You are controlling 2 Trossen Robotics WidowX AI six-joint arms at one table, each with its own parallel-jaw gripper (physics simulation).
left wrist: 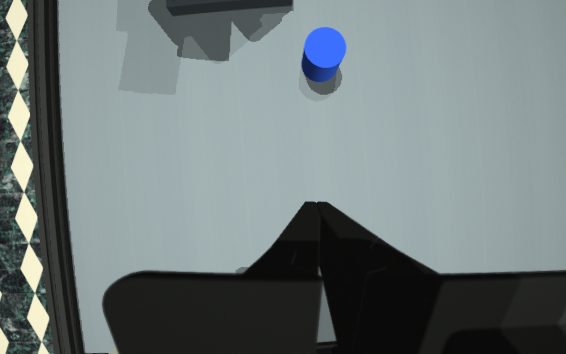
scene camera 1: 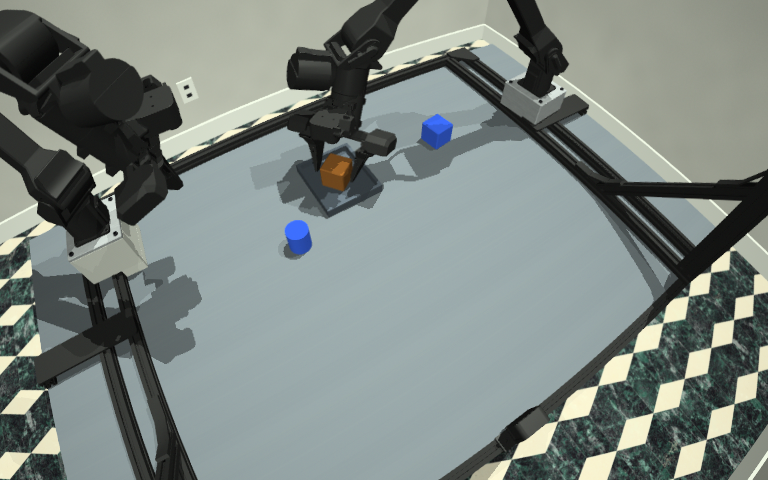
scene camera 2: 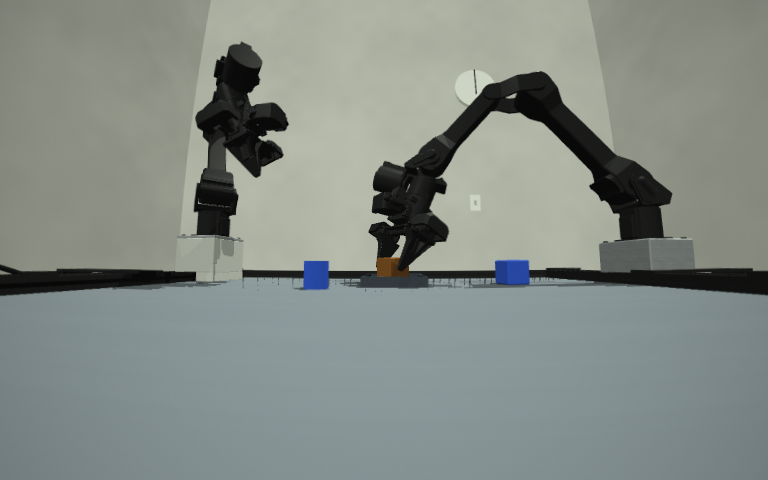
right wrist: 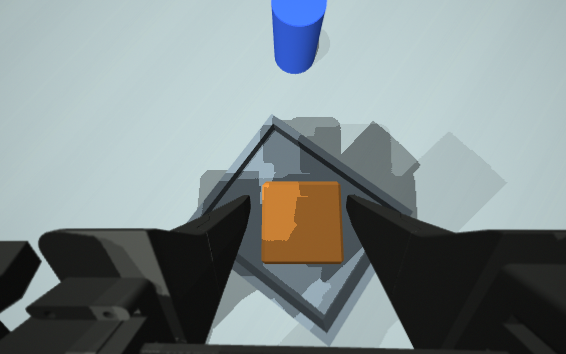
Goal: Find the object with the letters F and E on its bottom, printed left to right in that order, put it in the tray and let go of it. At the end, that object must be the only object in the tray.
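Where they show: left gripper, fingertip midpoint: (left wrist: 314,212) (scene camera 1: 180,186) (scene camera 2: 257,176); right gripper, fingertip midpoint: (scene camera 1: 334,176) (scene camera 2: 388,269) (right wrist: 298,201); left arm's base, origin of the base link: (scene camera 1: 91,226) (scene camera 2: 212,237); right arm's base, origin of the base link: (scene camera 1: 536,85) (scene camera 2: 642,241).
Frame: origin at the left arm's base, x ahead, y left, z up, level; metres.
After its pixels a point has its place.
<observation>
An orange cube (scene camera 1: 336,168) @(x 0.428, y -0.058, z -0.049 m) (scene camera 2: 387,266) @(x 0.424, y -0.072, z -0.065 m) (right wrist: 302,225) @(x 0.433, y -0.045, z -0.048 m) sits in the dark grey tray (scene camera 1: 329,213) @(x 0.384, y -0.113, z -0.089 m) (scene camera 2: 394,281) @(x 0.438, y -0.110, z -0.089 m) (left wrist: 230,7) @(x 0.378, y -0.047, z -0.093 m) (right wrist: 325,322) @(x 0.479, y 0.019, z -0.089 m). My right gripper (scene camera 1: 336,174) @(x 0.423, y -0.053, z -0.071 m) (scene camera 2: 389,268) @(x 0.423, y -0.053, z -0.071 m) (right wrist: 298,201) @(x 0.423, y -0.053, z -0.071 m) is open around the cube, with a gap on each side in the right wrist view. A blue cylinder (scene camera 1: 298,237) @(x 0.313, y -0.156, z -0.056 m) (scene camera 2: 316,275) @(x 0.323, y -0.159, z -0.078 m) (left wrist: 324,50) @(x 0.313, y -0.140, z -0.056 m) (right wrist: 296,40) @(x 0.332, y -0.130, z -0.066 m) stands upright outside the tray. A blue cube (scene camera 1: 436,131) @(x 0.641, y -0.055, z -0.055 m) (scene camera 2: 512,272) @(x 0.649, y -0.061, z -0.077 m) lies to the tray's right. The objects' bottoms and any letters are hidden. My left gripper (scene camera 2: 257,174) @(x 0.184, y -0.111, z 0.101 m) (left wrist: 314,212) @(x 0.184, y -0.111, z 0.101 m) is shut, empty and high above the table.
Black frame rails (scene camera 1: 628,209) @(x 0.883, y -0.378, z -0.080 m) (left wrist: 47,175) @(x 0.201, y 0.148, z -0.079 m) run along the table's edges. The left arm's pale base (scene camera 1: 107,257) @(x 0.006, y -0.050, z -0.032 m) (scene camera 2: 209,257) @(x 0.039, y -0.050, z -0.048 m) and the right arm's base (scene camera 1: 532,104) @(x 0.858, y -0.093, z -0.032 m) (scene camera 2: 645,254) @(x 0.860, y -0.105, z -0.048 m) stand at opposite sides.
</observation>
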